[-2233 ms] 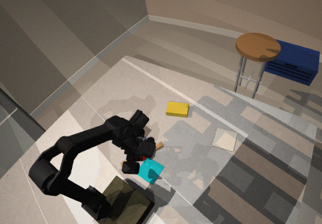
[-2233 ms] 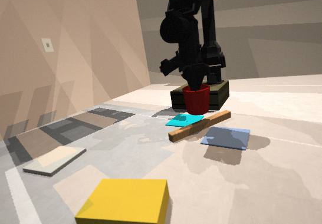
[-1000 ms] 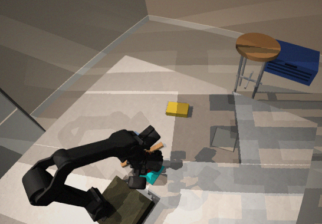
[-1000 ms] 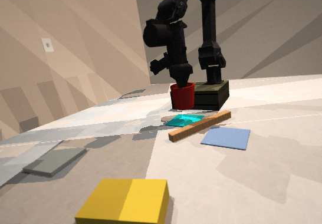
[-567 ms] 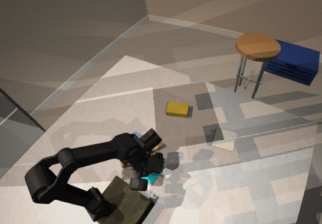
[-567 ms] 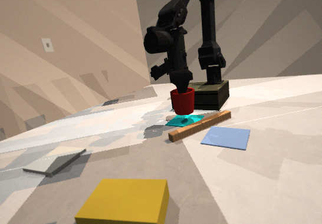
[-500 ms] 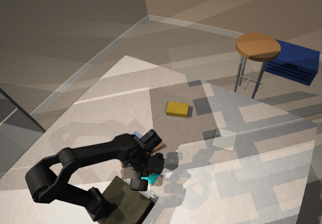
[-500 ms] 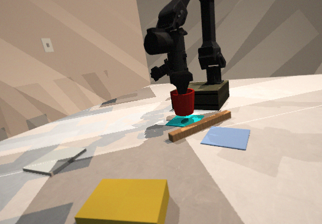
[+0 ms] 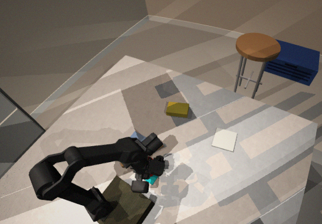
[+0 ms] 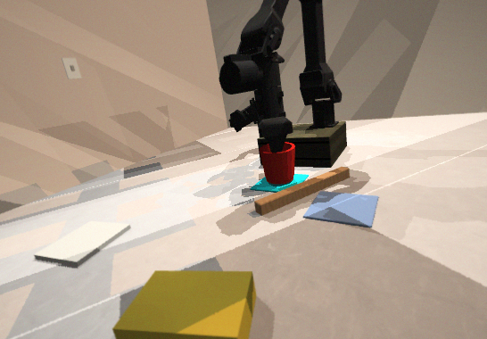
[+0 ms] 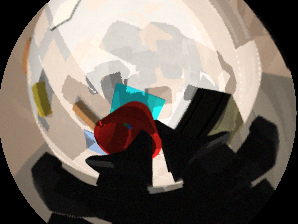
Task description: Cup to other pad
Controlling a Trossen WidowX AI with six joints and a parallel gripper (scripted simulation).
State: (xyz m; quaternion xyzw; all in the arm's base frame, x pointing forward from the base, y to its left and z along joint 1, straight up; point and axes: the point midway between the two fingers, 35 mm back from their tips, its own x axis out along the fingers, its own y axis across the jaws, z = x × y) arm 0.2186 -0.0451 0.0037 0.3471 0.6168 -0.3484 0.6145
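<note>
Right now my gripper tip is 30 mm short of the red cup and 10 mm to the right of it. The rest, counted from my gripper tip: cyan pad 30 mm ahead, 20 mm to the left, 50 mm below; wooden bar 60 mm ahead, 90 mm to the left, 40 mm below; green marble 40 mm ahead, 30 mm to the left, 20 mm below.
</note>
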